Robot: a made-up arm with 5 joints.
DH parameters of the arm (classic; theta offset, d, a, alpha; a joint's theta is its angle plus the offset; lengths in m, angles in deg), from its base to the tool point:
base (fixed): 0 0.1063 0.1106 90
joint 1: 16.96 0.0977 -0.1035 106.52
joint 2: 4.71 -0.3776 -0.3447 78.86
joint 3: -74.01 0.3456 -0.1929 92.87
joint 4: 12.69 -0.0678 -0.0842 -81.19
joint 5: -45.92 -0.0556 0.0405 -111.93
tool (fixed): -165.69 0.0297 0 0
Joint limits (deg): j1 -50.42..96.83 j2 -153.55..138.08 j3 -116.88..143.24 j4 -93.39..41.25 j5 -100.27..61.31
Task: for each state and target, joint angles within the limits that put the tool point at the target. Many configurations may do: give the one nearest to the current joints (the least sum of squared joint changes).
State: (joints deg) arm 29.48 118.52 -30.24 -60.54 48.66
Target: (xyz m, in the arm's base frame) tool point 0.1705 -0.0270 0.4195
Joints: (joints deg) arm 52.98 121.35 -1.11 -68.25 44.88
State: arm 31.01 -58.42 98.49 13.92 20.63
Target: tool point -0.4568 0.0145 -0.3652
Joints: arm 47.06 -11.34 81.18 20.17 22.44
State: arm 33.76 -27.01 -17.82 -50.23 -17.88
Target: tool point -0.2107 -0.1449 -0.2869
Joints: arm 38.27 -48.84 -11.06 -46.87 -18.73
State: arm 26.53 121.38 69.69 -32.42 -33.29
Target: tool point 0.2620 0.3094 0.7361
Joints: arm 2.00 95.82 100.21 -51.99 -54.17
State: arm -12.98 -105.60 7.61 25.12 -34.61
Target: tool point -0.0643 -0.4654 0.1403
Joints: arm -18.07 -121.01 -22.44 16.41 -37.40
